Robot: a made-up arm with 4 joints.
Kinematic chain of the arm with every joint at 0, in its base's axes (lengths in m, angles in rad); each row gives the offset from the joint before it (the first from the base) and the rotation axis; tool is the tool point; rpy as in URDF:
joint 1: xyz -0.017 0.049 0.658 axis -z
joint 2: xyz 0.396 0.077 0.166 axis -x
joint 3: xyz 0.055 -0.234 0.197 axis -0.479 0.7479 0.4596
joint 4: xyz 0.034 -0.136 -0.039 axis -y
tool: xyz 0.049 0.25 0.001 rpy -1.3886 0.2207 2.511
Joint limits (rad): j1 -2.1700..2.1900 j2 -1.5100..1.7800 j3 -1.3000..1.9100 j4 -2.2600..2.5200
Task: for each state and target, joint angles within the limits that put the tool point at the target. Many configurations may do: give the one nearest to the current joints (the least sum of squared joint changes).
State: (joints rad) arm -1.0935 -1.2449 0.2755 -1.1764
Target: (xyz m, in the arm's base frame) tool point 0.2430 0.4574 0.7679
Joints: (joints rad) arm -1.1494 -1.0132 0.2132 -1.1748
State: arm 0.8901 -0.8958 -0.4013 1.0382
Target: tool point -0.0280 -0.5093 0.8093
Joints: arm 1.2183 -1.1085 -0.4312 1.0734
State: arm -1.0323 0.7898 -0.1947 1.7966
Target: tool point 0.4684 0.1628 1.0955
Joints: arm -0.1120 0.4379 -0.3836 1.5873
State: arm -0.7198 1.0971 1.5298 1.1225
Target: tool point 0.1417 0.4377 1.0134
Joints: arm -0.8663 1.0668 1.2506 1.3521
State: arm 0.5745 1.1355 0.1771 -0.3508
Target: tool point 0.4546 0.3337 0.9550
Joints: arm -0.1879 1.4744 0.1560 -0.3144
